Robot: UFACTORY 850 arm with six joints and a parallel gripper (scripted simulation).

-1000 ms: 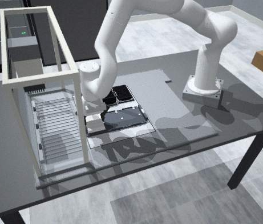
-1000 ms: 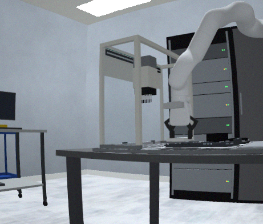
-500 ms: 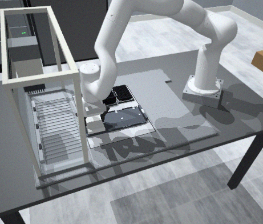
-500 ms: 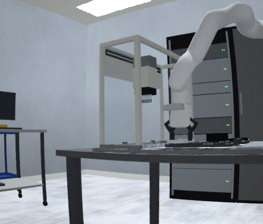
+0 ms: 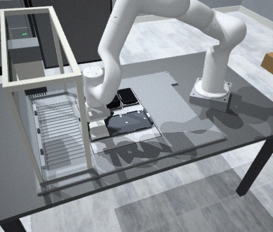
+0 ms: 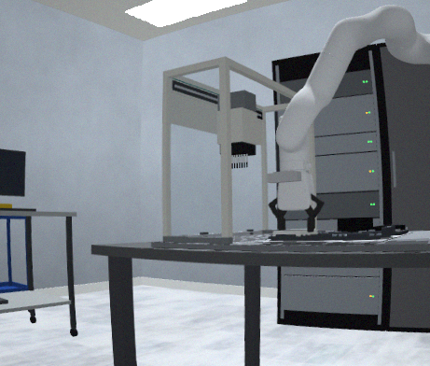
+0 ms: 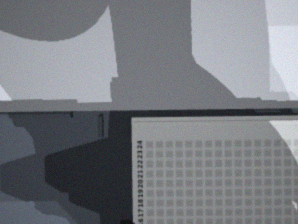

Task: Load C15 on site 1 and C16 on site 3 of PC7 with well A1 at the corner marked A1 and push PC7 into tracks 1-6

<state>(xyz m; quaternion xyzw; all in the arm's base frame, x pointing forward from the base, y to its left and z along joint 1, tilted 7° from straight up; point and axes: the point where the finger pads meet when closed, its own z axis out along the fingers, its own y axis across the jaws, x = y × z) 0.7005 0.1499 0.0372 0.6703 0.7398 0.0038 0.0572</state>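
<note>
Right now the plate C15 is 20 cm behind my hand, 22 cm to the right of it and 1 cm below it. Round my hand: plate carrier PC7: 11 cm behind, 1 cm to the right, 1 cm below; then nest S1: 20 cm behind, 22 cm to the right, 2 cm below; then nest S3: 1 cm ahead, 20 cm to the right, 2 cm below.
</note>
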